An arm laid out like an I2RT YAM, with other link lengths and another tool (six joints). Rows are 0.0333 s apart.
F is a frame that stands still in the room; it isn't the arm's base.
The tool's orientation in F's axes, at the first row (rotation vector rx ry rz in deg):
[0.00, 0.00, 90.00]
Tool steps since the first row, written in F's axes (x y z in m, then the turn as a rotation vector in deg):
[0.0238, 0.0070, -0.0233, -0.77, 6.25, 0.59]
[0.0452, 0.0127, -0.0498, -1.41, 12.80, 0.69]
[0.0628, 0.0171, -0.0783, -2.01, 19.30, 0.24]
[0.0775, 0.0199, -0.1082, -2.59, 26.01, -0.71]
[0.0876, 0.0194, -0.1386, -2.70, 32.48, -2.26]
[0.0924, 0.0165, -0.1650, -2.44, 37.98, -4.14]
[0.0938, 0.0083, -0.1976, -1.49, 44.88, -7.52]
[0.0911, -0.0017, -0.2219, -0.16, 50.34, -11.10]
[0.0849, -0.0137, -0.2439, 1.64, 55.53, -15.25]
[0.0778, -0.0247, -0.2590, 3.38, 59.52, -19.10]
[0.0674, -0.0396, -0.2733, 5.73, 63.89, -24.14]
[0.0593, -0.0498, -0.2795, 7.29, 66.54, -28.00]
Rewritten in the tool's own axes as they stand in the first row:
[0.0070, -0.0238, -0.0233, 6.25, 0.77, 0.59]
[0.0127, -0.0452, -0.0498, 12.80, 1.41, 0.69]
[0.0171, -0.0628, -0.0783, 19.30, 2.01, 0.24]
[0.0199, -0.0775, -0.1082, 26.01, 2.59, -0.71]
[0.0194, -0.0876, -0.1386, 32.48, 2.70, -2.26]
[0.0165, -0.0924, -0.1650, 37.98, 2.44, -4.14]
[0.0083, -0.0938, -0.1976, 44.88, 1.49, -7.52]
[-0.0017, -0.0911, -0.2219, 50.34, 0.16, -11.10]
[-0.0137, -0.0849, -0.2439, 55.53, -1.64, -15.25]
[-0.0247, -0.0778, -0.2590, 59.52, -3.38, -19.10]
[-0.0396, -0.0674, -0.2733, 63.89, -5.73, -24.14]
[-0.0498, -0.0593, -0.2795, 66.54, -7.29, -28.00]

